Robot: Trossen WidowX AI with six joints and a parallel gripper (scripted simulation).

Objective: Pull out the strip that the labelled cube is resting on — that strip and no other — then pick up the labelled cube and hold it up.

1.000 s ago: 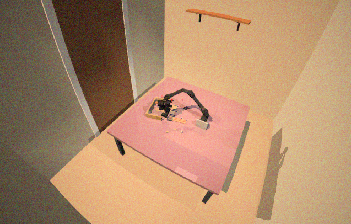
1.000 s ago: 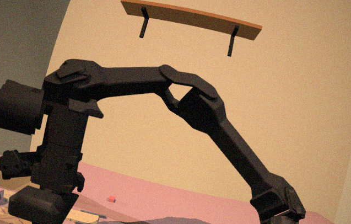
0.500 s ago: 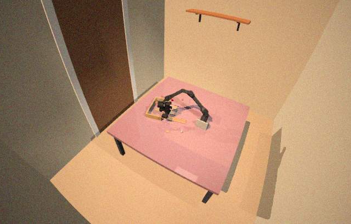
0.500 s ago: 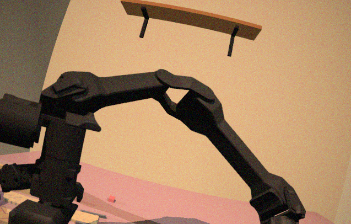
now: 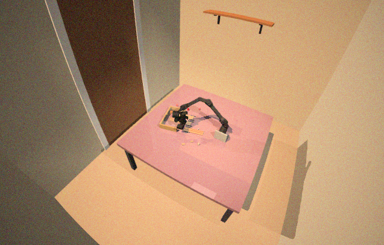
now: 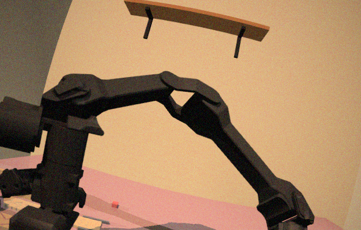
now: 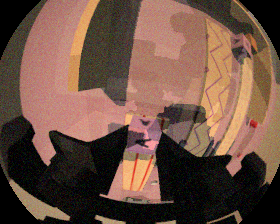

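My gripper tip is now 90 mm short of the blue-striped strip, 70 mm to the left of it and 10 mm above it.
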